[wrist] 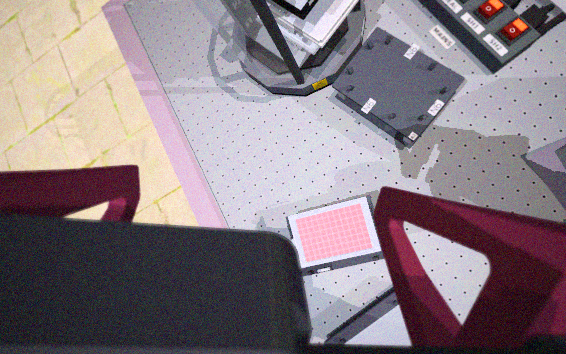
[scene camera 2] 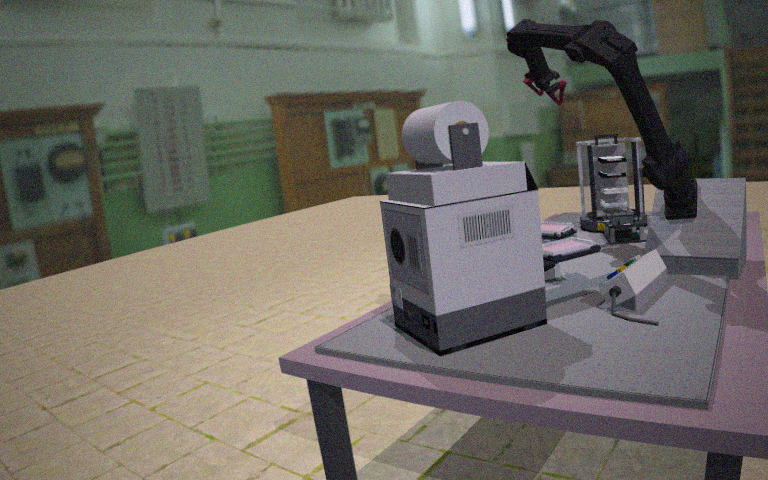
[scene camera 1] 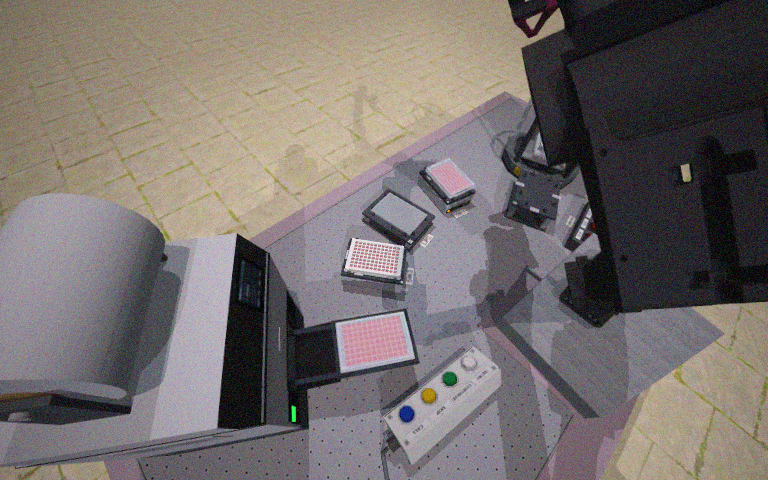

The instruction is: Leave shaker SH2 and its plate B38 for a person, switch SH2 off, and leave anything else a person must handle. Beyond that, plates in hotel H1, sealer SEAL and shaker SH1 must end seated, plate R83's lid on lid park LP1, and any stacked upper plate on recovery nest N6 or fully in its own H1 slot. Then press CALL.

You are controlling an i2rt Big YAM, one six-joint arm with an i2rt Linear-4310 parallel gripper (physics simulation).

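Places are measured from the arm's base along level axes (x ahead, y left, z up), in metres.
Pixels of known places: gripper, between the fingertips: [wrist: 263, 191] [scene camera 2: 551, 99] [scene camera 1: 525, 14]; arm's base, origin of its link: [scene camera 2: 681, 200].
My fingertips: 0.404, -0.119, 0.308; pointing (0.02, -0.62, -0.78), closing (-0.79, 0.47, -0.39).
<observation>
For each thing: its top centre in the pictures, then the offset to it from my fingertips, as dx, dy, dz. "spot": a spot on its surface instead.
- Plate B38, centre of its top: [scene camera 1: 375, 256] -0.035, +0.362, -0.403
- shaker SH2, a spot on its surface: [scene camera 1: 363, 277] spot: -0.054, +0.412, -0.418
- grey lid, centre of its top: [wrist: 389, 350] [scene camera 1: 399, 212] +0.041, +0.213, -0.426
- Nest N6, centre of its top: [wrist: 395, 77] [scene camera 1: 540, 188] [scene camera 2: 622, 215] -0.164, -0.148, -0.396
- Hotel H1, centre of its top: [scene camera 2: 608, 134] -0.077, -0.349, -0.133
- SH2 switch, a spot on its surface: [wrist: 515, 30] spot: -0.350, -0.128, -0.421
- CALL button, a spot on its surface: [scene camera 1: 406, 413] spot: -0.310, +0.524, -0.402
- button box, centre of its top: [scene camera 1: 450, 397] [scene camera 2: 634, 259] -0.343, +0.452, -0.388
- mains panel, a spot on its surface: [wrist: 465, 30] spot: -0.302, -0.173, -0.437
My gripper [scene camera 2: 543, 93] [wrist: 263, 191] is open and empty, high above the table. Plate B38 [scene camera 1: 374, 257], white with red wells, sits on shaker SH2 [scene camera 1: 363, 277]. A pink plate [scene camera 1: 450, 176] [wrist: 334, 232] sits on SH1. A grey lid [scene camera 1: 400, 212] [wrist: 382, 327] lies on LP1 between the shakers. Another pink plate [scene camera 1: 374, 340] lies on the sealer's extended tray. Nest N6 [scene camera 1: 532, 200] [wrist: 400, 85] is bare. Hotel H1 [scene camera 2: 591, 181] [wrist: 281, 45] stands behind it, its slots partly hidden. The SH2 switch [wrist: 515, 30] is lit orange. The CALL button [scene camera 1: 406, 413] is blue.
The large sealer SEAL [scene camera 1: 195, 339] [scene camera 2: 481, 254] stands at one table end with a roll [scene camera 1: 79, 294] [scene camera 2: 444, 133] on top. The button box [scene camera 1: 453, 418] [scene camera 2: 642, 277] is near the tray. The mains panel [wrist: 465, 30] lies beside N6. The arm covers the right of scene camera 1.
</observation>
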